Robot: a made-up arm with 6 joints.
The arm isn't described. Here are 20 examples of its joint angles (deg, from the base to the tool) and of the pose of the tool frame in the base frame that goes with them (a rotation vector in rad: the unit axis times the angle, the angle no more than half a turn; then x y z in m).
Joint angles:
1: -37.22 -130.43 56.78 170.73 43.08 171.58
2: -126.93 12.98 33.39 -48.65 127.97 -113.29
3: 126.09 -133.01 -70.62 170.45 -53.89 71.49
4: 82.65 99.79 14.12 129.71 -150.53 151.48
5: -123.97 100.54 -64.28 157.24 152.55 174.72
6: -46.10 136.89 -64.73 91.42 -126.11 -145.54
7: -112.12 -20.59 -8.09 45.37 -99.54 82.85
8: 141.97 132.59 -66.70 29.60 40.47 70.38
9: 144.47 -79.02 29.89 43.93 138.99 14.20
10: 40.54 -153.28 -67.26 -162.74 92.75 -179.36
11: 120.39 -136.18 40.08 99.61 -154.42 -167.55
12: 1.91 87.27 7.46 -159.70 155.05 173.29
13: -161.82 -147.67 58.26 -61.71 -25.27 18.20
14: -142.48 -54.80 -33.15 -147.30 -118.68 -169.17
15: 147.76 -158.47 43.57 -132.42 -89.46 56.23
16: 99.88 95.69 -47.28 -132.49 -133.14 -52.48
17: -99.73 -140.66 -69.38 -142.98 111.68 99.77
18: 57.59 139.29 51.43 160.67 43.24 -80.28
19: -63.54 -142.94 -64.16 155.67 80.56 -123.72
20: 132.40 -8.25 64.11 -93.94 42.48 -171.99
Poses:
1: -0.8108 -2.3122 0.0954 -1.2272 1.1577 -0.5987
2: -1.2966 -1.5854 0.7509 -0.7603 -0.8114 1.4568
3: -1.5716 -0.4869 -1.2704 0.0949 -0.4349 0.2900
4: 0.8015 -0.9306 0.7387 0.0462 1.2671 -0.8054
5: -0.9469 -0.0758 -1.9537 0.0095 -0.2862 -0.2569
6: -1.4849 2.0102 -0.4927 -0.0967 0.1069 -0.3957
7: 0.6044 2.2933 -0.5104 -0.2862 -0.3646 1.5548
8: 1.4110 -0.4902 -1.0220 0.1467 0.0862 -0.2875
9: -1.8412 1.4676 1.5091 1.2603 -0.7389 1.2234
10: -0.0546 0.1063 0.4060 -0.3926 -0.1071 0.1429
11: -1.3325 -1.2895 1.3241 0.7954 -1.4164 -0.6608
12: 0.4474 -2.1417 0.4117 1.1573 0.2094 -0.5823
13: -2.4918 0.1844 0.2380 1.3294 0.5274 -0.9080
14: -2.6023 -0.2508 -0.6930 0.1173 -0.1030 1.0840
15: -0.7929 2.3341 0.1845 0.9934 -0.7717 -0.9649
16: -0.7555 -1.7570 1.6993 -0.1710 0.2655 -0.2886
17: 1.2165 -1.2309 -2.4069 0.1933 0.2678 0.1960
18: -1.5094 1.3854 2.3182 0.2797 0.7611 -1.4463
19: -0.8601 0.3234 -0.6359 -0.0968 0.5667 0.2488
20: -0.0696 -0.9404 0.8212 -0.2002 0.2007 2.0727
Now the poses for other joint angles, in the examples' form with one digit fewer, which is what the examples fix.
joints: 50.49 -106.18 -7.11 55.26 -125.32 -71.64
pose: 1.367 0.431 -0.366 -0.757 -1.081 0.774
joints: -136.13 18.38 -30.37 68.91 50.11 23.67
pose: -0.652 1.028 -1.181 -0.796 -0.674 0.710
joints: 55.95 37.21 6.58 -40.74 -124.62 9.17
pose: -0.686 2.731 1.200 0.864 1.032 0.544
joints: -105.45 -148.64 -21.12 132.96 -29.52 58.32
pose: 0.079 -0.757 1.530 0.438 1.119 -0.070
